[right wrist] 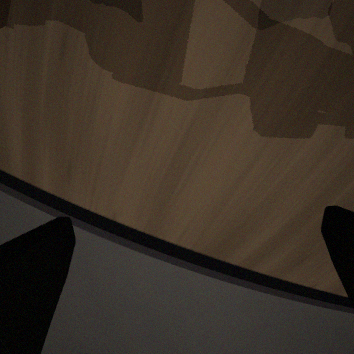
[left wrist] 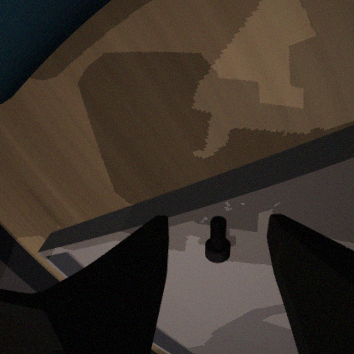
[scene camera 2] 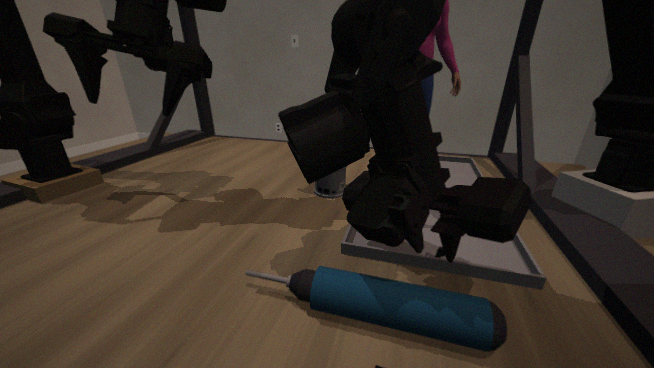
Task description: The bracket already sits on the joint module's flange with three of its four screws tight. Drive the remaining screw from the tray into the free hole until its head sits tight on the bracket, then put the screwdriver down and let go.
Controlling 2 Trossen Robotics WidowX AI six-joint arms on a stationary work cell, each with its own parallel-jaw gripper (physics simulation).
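Pixels of known places: left gripper, fingertip midpoint: (left wrist: 218, 226) (scene camera 2: 435, 255); right gripper, fingertip midpoint: (right wrist: 200, 226) (scene camera 2: 130, 109); left arm's base, origin of the base link: (scene camera 2: 623, 181); right arm's base, origin of the base link: (scene camera 2: 53, 174).
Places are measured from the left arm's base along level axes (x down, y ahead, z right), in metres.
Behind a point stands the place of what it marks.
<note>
The screwdriver (scene camera 2: 400, 306) {x 0.028, y 0.395, z -0.139 m} (left wrist: 30, 40) {x 0.031, y 0.347, z -0.126 m}, with a blue handle, lies on the table in front of the tray (scene camera 2: 490, 273) {x 0.053, y 0.267, z -0.090 m} (left wrist: 200, 194) {x 0.053, y 0.317, z -0.066 m}, its bit pointing left in the scene view. A dark screw (scene camera 2: 440, 253) {x 0.052, y 0.303, z -0.050 m} (left wrist: 218, 241) {x 0.051, y 0.304, z -0.048 m} is in the tray near its front rim. My left gripper (scene camera 2: 435, 254) {x 0.050, y 0.312, z -0.054 m} (left wrist: 218, 226) {x 0.050, y 0.312, z -0.054 m} is partly open, low over the tray, with the screw showing between its fingers, not gripped. The joint module (scene camera 2: 331, 184) {x 0.036, y 0.401, z 0.145 m} stands behind, mostly hidden by my left arm; its bracket and free hole are hidden. My right gripper (scene camera 2: 130, 108) {x -0.100, y 0.692, z 0.147 m} (right wrist: 200, 226) {x -0.100, y 0.692, z 0.147 m} is wide open and empty, high at the left.
My left arm's large dark links fill the middle of the scene view above the tray. Dark frame posts (scene camera 2: 526, 120) {x -0.057, y 0.013, z 0.175 m} stand at the sides. The right arm's base (scene camera 2: 65, 184) {x 0.043, y 0.874, z 0.243 m} is at the left, the left arm's pale base (scene camera 2: 595, 200) {x 0.021, y 0.050, z -0.011 m} at the right. A person (scene camera 2: 446, 45) stands behind.
</note>
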